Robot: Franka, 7 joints.
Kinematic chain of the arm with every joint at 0, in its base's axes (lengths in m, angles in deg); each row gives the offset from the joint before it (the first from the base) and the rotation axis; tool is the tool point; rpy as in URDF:
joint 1: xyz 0 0 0.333 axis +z
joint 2: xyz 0 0 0 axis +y
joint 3: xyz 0 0 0.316 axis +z
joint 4: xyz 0.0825 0 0 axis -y
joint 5: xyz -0.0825 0 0.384 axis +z
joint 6: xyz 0 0 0 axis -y
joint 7: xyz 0.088 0 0 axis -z
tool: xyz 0 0 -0.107 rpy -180 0 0
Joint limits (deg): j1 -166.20..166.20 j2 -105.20..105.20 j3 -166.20..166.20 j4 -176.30..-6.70 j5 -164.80..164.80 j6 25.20..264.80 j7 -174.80..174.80
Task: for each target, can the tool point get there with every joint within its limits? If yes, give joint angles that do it. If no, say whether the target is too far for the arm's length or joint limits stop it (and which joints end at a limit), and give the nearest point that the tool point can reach.
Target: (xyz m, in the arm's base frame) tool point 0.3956 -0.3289 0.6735
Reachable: yes | joints -89.53 2.10 35.15 -95.31 -93.64 224.04 -69.42
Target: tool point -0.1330 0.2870 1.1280
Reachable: yes | joints 70.23 15.20 87.75 -24.31 -107.39 140.52 45.53
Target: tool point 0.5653 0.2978 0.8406
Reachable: yes | joints 64.96 52.51 -115.15 -53.86 -54.41 185.77 3.11
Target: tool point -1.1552 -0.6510 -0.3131
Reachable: no: too far | nearest point -0.6719 -0.3786 -0.0428 | short by 0.617 m
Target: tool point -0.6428 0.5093 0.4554
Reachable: yes | joints 122.53 75.05 72.70 -45.69 -0.86 194.30 30.34
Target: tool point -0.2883 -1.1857 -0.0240
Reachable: no: too far | nearest point -0.1945 -0.8001 0.0921 | short by 0.414 m
